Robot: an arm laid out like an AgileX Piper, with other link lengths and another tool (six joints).
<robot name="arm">
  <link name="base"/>
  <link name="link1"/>
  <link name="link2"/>
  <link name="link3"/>
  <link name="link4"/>
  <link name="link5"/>
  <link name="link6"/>
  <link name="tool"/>
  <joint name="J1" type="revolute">
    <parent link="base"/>
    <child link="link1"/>
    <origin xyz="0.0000 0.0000 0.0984"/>
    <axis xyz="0 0 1"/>
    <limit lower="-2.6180" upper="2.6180"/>
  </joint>
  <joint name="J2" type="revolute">
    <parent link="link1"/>
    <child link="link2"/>
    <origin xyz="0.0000 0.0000 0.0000"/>
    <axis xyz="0 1 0"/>
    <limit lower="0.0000" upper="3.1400"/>
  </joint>
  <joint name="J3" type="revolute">
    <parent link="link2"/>
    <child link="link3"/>
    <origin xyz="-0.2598 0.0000 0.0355"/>
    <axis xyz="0 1 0"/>
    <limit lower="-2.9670" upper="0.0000"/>
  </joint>
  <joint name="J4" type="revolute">
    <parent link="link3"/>
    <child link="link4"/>
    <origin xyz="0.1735 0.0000 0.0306"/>
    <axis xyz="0.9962 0 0.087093"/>
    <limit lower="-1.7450" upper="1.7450"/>
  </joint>
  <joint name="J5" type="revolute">
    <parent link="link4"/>
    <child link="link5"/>
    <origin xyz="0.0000 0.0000 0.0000"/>
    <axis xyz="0 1 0"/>
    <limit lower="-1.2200" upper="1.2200"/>
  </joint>
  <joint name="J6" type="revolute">
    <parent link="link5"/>
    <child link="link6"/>
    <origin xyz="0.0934 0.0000 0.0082"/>
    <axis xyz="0.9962 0 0.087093"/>
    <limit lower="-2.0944" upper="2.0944"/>
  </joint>
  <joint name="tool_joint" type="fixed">
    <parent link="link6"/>
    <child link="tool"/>
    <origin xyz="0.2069 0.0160 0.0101" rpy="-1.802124 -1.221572 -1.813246"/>
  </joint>
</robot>
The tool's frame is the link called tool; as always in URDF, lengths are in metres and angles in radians.
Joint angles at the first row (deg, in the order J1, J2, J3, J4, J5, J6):
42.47 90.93 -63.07 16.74 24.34 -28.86
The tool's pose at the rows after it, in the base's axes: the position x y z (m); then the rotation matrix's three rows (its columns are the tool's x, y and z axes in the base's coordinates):
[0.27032, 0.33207, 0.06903], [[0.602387, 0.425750, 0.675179], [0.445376, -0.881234, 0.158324], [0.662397, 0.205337, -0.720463]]
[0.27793, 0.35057, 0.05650], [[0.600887, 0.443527, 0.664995], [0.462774, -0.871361, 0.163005], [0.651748, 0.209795, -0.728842]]
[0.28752, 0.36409, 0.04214], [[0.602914, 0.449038, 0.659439], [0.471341, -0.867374, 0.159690], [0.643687, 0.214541, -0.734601]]
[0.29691, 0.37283, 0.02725], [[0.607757, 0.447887, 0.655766], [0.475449, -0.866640, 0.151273], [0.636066, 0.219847, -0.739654]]
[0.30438, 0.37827, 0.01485], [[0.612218, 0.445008, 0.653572], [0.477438, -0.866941, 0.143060], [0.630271, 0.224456, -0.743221]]
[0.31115, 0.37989, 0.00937], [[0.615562, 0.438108, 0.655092], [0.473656, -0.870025, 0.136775], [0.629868, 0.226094, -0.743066]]
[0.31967, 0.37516, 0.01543], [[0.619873, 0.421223, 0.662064], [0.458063, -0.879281, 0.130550], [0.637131, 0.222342, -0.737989]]
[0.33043, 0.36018, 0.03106], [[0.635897, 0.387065, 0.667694], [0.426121, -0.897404, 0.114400], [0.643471, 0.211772, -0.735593]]
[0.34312, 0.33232, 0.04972], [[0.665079, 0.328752, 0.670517], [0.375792, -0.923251, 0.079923], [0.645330, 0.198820, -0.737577]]
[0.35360, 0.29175, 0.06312], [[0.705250, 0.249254, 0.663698], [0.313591, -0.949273, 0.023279], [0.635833, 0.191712, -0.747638]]
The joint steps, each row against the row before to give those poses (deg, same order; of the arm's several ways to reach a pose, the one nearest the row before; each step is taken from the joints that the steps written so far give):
1.68 5.96 -5.21 0.00 0.54 -0.02
1.03 5.36 -4.51 0.00 -0.04 0.00
0.46 4.85 -3.54 0.00 -0.72 0.00
0.09 4.12 -2.60 -0.01 -0.96 -0.01
-0.04 3.11 -1.84 -0.02 -0.86 0.00
-0.36 1.63 -1.19 -0.03 -0.41 0.00
-1.18 -0.45 -0.67 -0.04 0.59 0.00
-2.49 -2.41 -0.25 -0.04 2.17 0.36
-3.96 -3.82 0.82 -0.07 2.79 0.71
-5.22 -4.54 2.47 -0.17 2.69 0.79

